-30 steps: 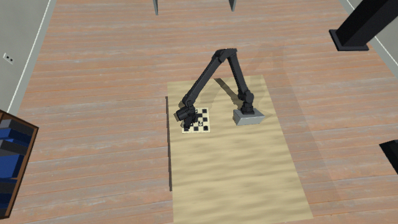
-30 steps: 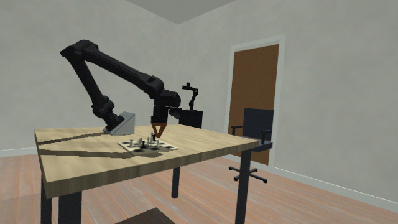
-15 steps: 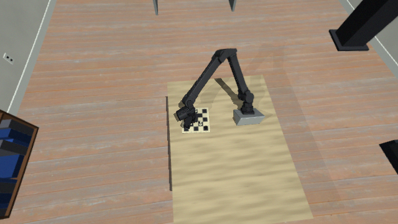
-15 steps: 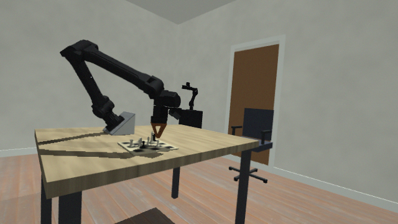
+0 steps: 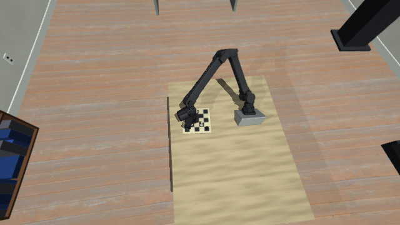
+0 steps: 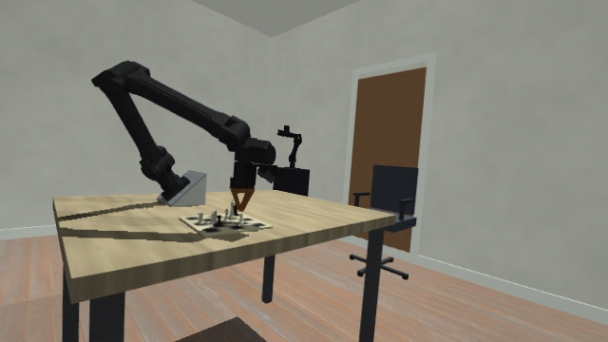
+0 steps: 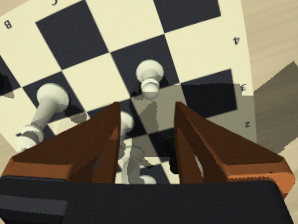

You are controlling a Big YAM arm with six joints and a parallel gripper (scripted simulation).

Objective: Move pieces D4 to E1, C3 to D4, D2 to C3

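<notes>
My gripper is now 40 mm past the small chessboard, 30 mm to the left of it and 50 mm above it. Round my hand: black pawn: 70 mm to the right, 40 mm below.
</notes>
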